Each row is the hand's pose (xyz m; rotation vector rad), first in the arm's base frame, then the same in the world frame.
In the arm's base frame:
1: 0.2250 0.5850 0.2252 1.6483 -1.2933 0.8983
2: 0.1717 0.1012 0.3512 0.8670 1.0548 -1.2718
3: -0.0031 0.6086 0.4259 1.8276 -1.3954 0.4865
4: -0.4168 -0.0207 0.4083 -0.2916 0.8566 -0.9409
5: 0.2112 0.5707 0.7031 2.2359 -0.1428 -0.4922
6: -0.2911 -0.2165 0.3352 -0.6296 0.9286 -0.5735
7: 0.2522 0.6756 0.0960 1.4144 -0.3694 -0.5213
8: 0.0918 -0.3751 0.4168 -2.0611 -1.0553 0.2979
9: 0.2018 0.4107 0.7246 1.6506 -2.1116 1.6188
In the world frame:
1: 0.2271 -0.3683 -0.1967 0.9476 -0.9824 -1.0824
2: -0.0623 -0.6679 0.0848 -0.5490 -1.4445 2.1279
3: 0.4182 -0.4228 0.0344 0.7775 -1.1246 -1.4200
4: 0.0219 -0.5287 0.6661 -0.0961 2.6423 -1.5810
5: 0.4963 -0.7464 -0.0812 1.3471 -0.5937 -2.6650
6: -0.2037 -0.6121 0.6254 -0.0052 2.7402 -0.9214
7: 0.2159 -0.2359 -0.2860 0.6843 0.1471 -2.4039
8: -0.3744 -0.9056 0.3741 -1.2605 0.8575 0.6979
9: 0.3869 -0.8330 0.0005 0.6860 -1.7146 -0.2779

